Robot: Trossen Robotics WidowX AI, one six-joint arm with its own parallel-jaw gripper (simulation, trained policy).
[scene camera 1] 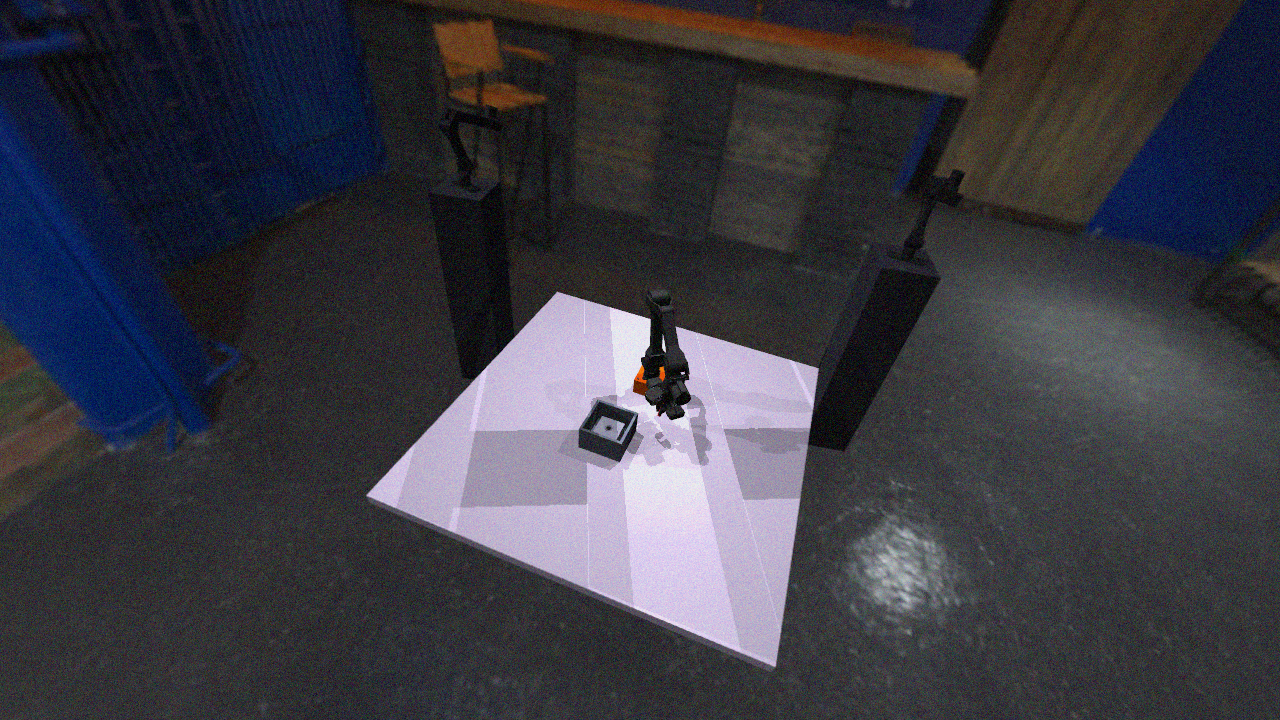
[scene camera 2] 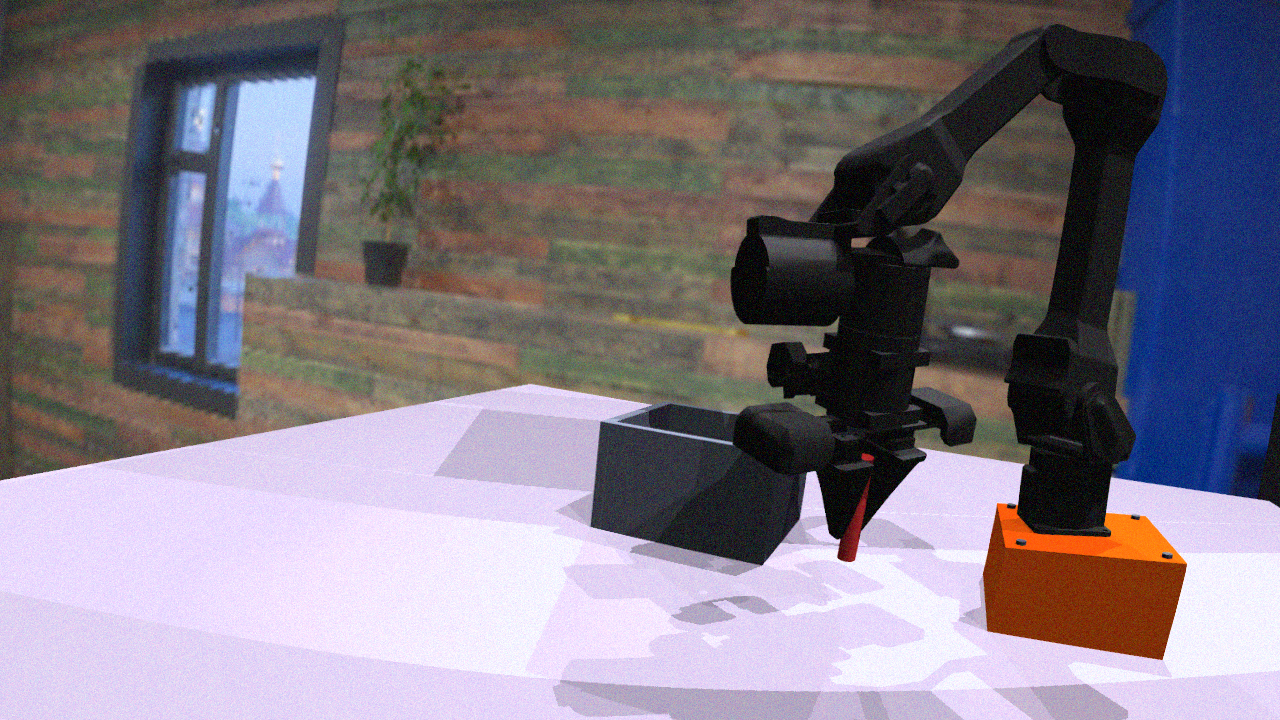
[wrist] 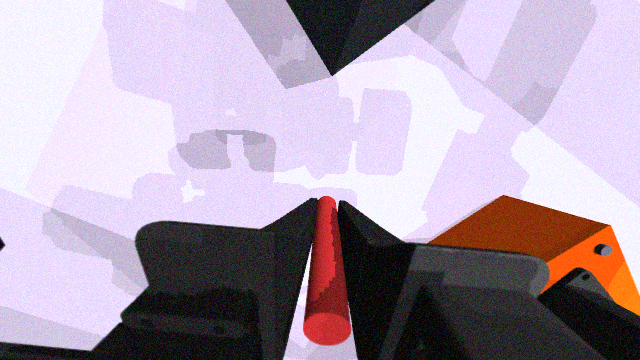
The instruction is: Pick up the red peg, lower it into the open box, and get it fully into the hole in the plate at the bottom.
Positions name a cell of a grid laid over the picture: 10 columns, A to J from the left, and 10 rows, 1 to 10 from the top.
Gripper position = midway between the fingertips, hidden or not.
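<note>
Red peg (scene camera 2: G8), with my gripper (scene camera 2: G8). Gripper (scene camera 1: F6). Gripper (wrist: F6), plus the peg (wrist: F9).
</note>
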